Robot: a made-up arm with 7 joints. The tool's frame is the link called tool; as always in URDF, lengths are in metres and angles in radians. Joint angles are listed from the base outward.
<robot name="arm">
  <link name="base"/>
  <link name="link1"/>
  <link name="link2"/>
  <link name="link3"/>
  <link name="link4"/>
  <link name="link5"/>
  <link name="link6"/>
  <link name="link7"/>
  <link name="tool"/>
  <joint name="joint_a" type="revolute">
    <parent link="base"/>
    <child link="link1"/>
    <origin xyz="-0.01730 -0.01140 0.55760"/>
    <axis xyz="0 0 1"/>
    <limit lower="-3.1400" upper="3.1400"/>
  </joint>
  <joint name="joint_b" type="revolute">
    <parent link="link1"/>
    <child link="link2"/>
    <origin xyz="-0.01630 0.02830 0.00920"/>
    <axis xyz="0 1 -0.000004"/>
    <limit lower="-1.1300" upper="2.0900"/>
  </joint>
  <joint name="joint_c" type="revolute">
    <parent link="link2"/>
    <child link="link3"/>
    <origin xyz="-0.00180 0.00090 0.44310"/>
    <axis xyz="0 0 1"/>
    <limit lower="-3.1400" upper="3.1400"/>
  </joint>
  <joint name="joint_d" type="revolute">
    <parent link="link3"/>
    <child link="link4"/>
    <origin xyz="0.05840 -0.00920 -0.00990"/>
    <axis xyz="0 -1 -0.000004"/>
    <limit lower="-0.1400" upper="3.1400"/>
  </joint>
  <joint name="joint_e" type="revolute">
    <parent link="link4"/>
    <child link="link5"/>
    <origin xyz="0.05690 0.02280 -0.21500"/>
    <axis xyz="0 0.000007 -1"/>
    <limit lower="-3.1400" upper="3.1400"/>
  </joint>
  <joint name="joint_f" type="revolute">
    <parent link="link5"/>
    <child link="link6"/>
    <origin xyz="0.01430 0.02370 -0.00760"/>
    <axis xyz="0 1 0.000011"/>
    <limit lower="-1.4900" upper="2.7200"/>
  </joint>
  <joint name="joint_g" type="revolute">
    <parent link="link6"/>
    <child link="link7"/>
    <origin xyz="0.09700 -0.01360 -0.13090"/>
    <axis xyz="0 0.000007 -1"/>
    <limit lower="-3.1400" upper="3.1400"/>
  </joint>
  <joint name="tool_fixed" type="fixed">
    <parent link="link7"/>
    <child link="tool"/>
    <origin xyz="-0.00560 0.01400 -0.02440" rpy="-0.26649 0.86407 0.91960"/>
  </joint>
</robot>
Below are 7 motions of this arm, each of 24 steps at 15 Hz.
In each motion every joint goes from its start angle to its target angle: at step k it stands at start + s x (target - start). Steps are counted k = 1, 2, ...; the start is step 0. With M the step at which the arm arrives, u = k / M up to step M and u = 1 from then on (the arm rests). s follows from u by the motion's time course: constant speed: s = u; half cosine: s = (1 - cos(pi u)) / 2; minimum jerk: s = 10 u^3 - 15 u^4 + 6 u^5.
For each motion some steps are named. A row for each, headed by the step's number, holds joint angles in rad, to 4 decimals.
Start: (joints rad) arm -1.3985 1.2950 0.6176 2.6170 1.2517 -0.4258 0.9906
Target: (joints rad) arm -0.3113 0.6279 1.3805 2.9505 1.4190 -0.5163 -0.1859
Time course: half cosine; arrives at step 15
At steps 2, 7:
2: -1.3515 1.2662 0.6506 2.6314 1.2589 -0.4297 0.9397
7: -0.9117 0.9963 0.9592 2.7663 1.3266 -0.4663 0.4638

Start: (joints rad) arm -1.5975 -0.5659 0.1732 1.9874 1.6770 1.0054 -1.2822
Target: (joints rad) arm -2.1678 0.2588 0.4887 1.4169 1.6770 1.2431 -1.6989
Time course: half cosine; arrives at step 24
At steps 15, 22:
15: -1.9918 0.0042 0.3913 1.5930 1.6770 1.1697 -1.5703
22: -2.1581 0.2447 0.4833 1.4266 1.6770 1.2391 -1.6918

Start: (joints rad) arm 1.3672 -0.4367 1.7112 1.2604 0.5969 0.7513 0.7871
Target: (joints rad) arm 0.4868 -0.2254 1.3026 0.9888 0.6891 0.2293 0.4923
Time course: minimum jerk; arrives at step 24
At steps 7, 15, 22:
7: 1.2332 -0.4045 1.6490 1.2191 0.6109 0.6718 0.7422
15: 0.7291 -0.2836 1.4150 1.0635 0.6637 0.3730 0.5734
22: 0.4913 -0.2265 1.3047 0.9902 0.6886 0.2320 0.4938

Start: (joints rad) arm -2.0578 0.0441 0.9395 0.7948 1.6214 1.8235 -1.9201
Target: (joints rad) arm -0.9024 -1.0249 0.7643 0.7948 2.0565 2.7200 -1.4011
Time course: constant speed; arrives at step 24
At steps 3, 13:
3: -1.9134 -0.0895 0.9176 0.7948 1.6758 1.9356 -1.8552
13: -1.4320 -0.5349 0.8446 0.7948 1.8571 2.3091 -1.6390

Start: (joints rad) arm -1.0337 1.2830 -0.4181 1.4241 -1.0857 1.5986 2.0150
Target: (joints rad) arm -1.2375 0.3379 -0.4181 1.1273 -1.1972 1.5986 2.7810
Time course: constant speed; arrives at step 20
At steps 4, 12, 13, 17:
4: -1.0745 1.0940 -0.4181 1.3647 -1.1080 1.5986 2.1682
12: -1.1560 0.7159 -0.4181 1.2460 -1.1526 1.5986 2.4746
13: -1.1662 0.6687 -0.4181 1.2312 -1.1582 1.5986 2.5129
17: -1.2069 0.4797 -0.4181 1.1718 -1.1805 1.5986 2.6661

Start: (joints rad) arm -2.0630 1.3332 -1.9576 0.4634 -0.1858 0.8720 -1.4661
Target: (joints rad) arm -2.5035 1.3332 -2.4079 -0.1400 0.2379 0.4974 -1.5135
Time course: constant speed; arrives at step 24
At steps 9, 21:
9: -2.2282 1.3332 -2.1265 0.2371 -0.0269 0.7315 -1.4839
21: -2.4484 1.3332 -2.3516 -0.0646 0.1849 0.5442 -1.5076

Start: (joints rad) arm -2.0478 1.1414 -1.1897 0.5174 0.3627 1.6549 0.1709
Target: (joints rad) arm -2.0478 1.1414 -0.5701 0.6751 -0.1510 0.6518 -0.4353
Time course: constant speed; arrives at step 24
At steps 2, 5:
2: -2.0478 1.1414 -1.1381 0.5305 0.3199 1.5713 0.1204
5: -2.0478 1.1414 -1.0606 0.5503 0.2557 1.4459 0.0446

